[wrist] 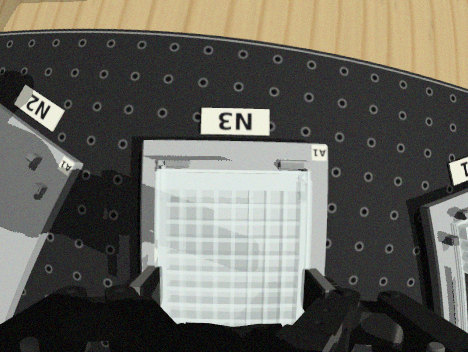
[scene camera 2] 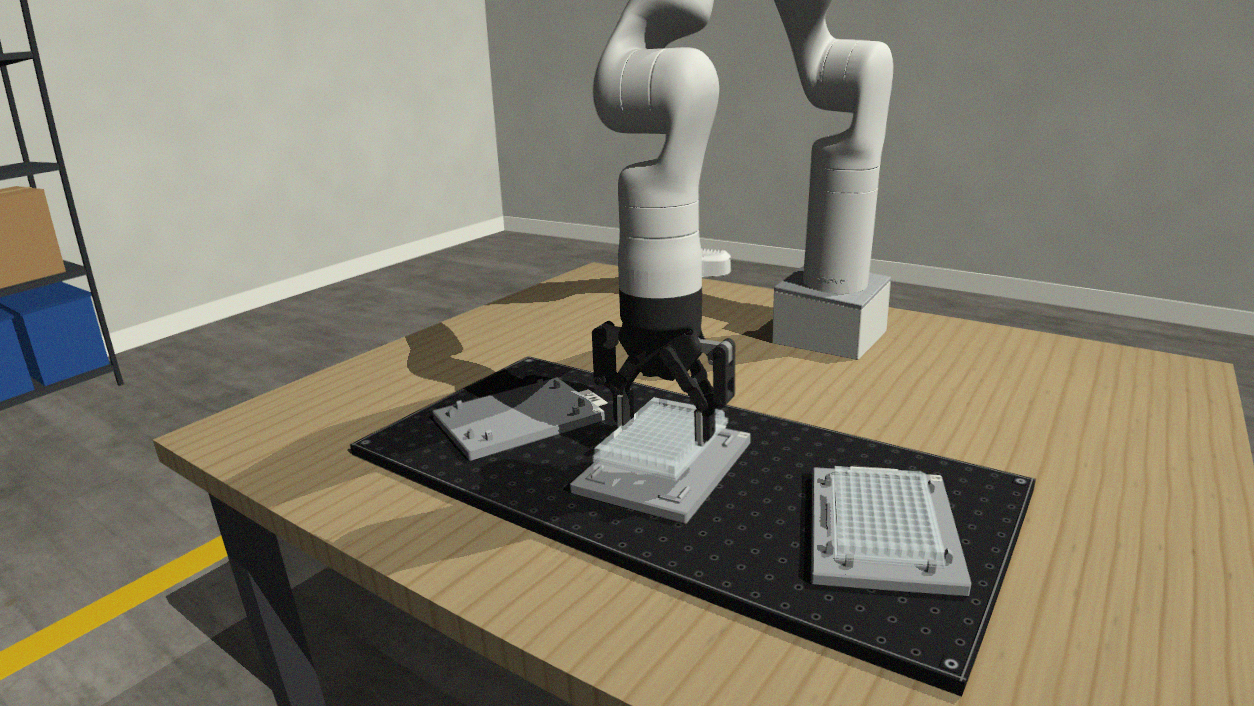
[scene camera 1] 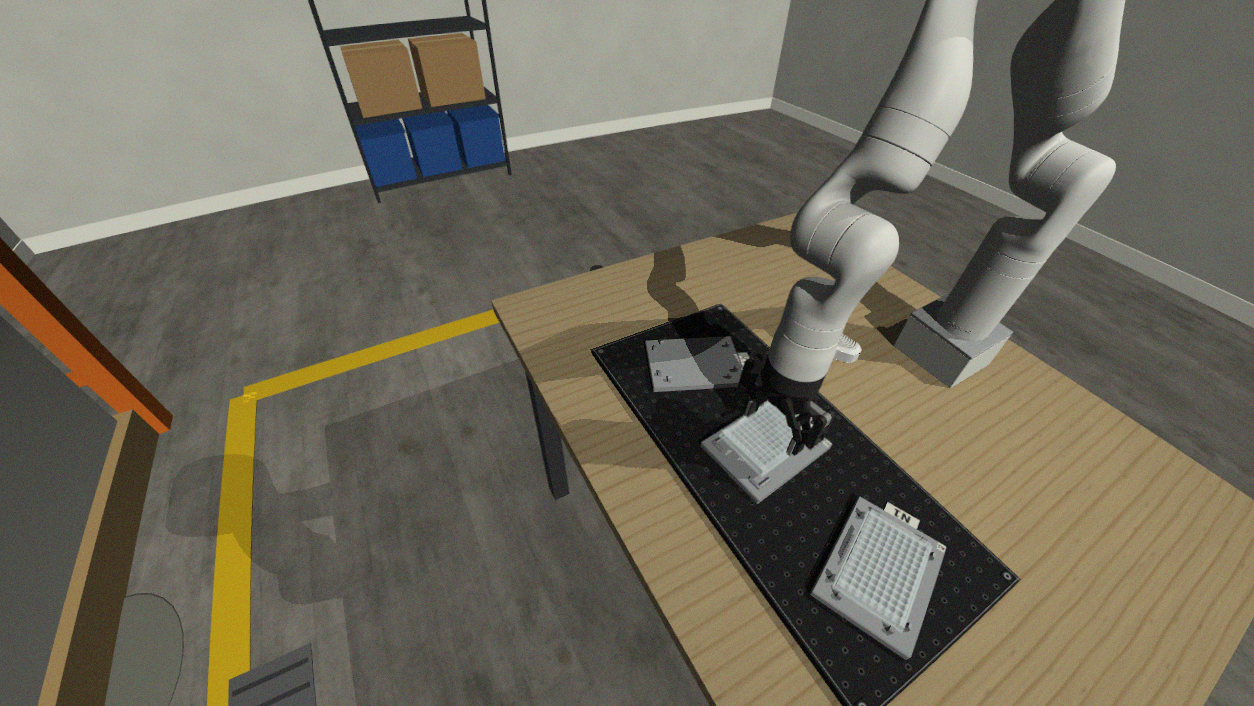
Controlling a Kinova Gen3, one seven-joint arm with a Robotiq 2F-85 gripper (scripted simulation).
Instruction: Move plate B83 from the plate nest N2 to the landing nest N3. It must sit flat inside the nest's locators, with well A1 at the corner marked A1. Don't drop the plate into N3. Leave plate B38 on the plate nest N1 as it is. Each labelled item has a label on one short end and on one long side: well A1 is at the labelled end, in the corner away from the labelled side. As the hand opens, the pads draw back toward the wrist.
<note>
I see my gripper (scene camera 2: pixel 663 434), a nest N2 (scene camera 2: pixel 523 415), a nest N3 (scene camera 2: pixel 640 492) and an N3 label (wrist: pixel 221 121).
My gripper is seen too in the wrist view (wrist: pixel 232 285) and in scene camera 1 (scene camera 1: pixel 770 432). The nest N2 shows as well in scene camera 1 (scene camera 1: pixel 693 363). The nest N3 is seen too in the wrist view (wrist: pixel 211 155) and in scene camera 1 (scene camera 1: pixel 737 469).
</note>
